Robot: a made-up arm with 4 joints.
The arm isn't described. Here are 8 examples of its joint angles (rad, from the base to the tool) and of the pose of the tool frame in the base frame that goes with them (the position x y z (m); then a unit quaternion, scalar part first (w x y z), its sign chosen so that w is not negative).
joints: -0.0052 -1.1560 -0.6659 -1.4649
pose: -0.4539 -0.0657 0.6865 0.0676 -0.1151 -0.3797 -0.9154
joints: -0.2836 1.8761 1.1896 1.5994
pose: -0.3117 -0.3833 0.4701 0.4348 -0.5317 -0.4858 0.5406
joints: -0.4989 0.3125 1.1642 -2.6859
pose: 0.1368 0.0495 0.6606 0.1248 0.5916 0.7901 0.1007
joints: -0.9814 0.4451 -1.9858 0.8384
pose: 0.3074 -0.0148 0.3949 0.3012 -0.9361 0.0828 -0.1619
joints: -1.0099 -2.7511 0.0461 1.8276
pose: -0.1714 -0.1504 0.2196 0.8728 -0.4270 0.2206 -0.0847
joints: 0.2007 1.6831 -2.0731 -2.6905
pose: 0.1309 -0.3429 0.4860 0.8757 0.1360 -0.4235 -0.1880
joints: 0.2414 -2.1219 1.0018 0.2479
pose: -0.2059 0.1328 0.8353 0.9340 -0.2579 -0.1621 -0.1869
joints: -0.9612 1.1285 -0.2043 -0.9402
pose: -0.3197 -0.0574 0.6549 0.6331 0.0067 -0.2347 0.7376
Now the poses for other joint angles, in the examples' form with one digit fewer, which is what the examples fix.
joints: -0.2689 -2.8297 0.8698 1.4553
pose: -0.363 -0.046 0.473 0.841 -0.540 0.015 0.021
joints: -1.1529 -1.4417 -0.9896 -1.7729
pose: -0.425 -0.111 0.108 0.154 -0.386 0.340 0.844
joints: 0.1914 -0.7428 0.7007 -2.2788
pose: -0.108 0.292 0.669 0.133 -0.297 -0.919 -0.222
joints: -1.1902 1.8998 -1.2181 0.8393
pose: 0.166 -0.199 0.397 0.763 -0.628 0.150 -0.020
